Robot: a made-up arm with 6 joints.
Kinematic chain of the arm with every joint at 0, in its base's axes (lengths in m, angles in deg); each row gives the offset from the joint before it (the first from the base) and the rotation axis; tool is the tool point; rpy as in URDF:
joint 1: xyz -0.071 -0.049 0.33 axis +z
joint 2: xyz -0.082 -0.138 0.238 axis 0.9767 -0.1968 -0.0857
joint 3: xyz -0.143 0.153 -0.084 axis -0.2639 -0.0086 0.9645
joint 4: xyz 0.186 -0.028 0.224 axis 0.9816 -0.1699 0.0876
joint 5: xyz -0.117 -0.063 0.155 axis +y
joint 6: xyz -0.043 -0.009 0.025 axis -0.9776 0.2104 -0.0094
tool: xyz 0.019 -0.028 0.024 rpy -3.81 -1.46 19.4
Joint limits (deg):
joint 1: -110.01..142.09
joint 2: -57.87..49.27
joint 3: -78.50..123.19
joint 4: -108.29..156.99
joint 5: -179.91..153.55
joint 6: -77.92..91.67
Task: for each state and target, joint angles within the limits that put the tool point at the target. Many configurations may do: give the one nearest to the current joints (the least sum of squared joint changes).
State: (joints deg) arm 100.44 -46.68 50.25 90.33 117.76 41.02
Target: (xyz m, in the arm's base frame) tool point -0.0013 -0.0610 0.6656
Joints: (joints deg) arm 105.70 -25.01 20.00 70.88 106.68 40.52
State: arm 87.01 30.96 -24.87 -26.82 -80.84 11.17
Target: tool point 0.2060 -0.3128 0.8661
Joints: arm 88.54 47.35 -15.46 -35.48 -63.24 13.06
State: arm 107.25 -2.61 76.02 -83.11 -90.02 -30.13
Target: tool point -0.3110 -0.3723 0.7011
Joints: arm 95.42 -18.97 54.81 -79.66 -95.83 -31.87
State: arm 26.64 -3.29 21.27 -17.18 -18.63 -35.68
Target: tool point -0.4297 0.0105 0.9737
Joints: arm 1.48 25.74 67.98 -53.66 -4.45 -21.58
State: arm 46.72 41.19 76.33 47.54 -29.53 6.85
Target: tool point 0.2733 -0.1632 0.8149
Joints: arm 101.04 49.27 33.62 19.29 -18.24 12.45
